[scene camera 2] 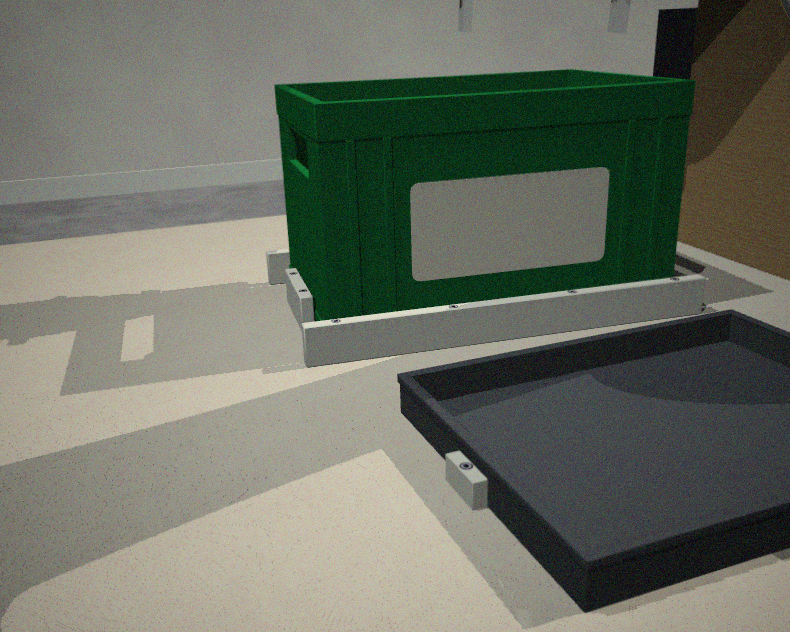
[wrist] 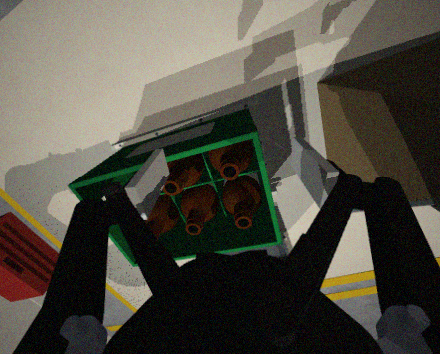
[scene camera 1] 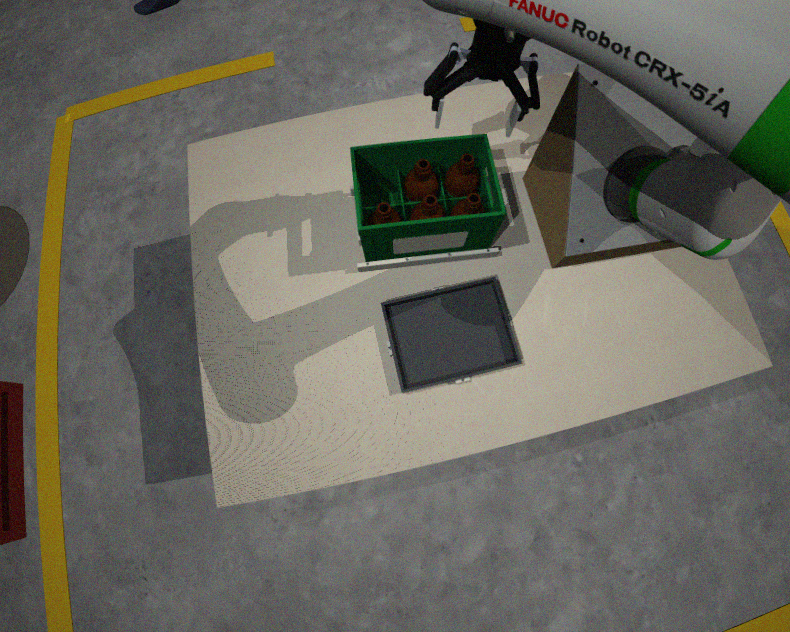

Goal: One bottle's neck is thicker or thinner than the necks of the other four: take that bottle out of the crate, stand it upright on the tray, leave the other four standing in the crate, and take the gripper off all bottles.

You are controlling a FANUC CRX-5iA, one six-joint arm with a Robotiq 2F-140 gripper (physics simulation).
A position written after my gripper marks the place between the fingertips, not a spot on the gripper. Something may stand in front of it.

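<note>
Scene camera 1 shows a pale grey frame (scene camera 1: 481, 253) and my gripper (scene camera 1: 472, 126), open and holding nothing. The pale grey frame (scene camera 2: 365, 337) is visible in scene camera 2, my gripper (wrist: 227, 156) in the wrist view.
</note>
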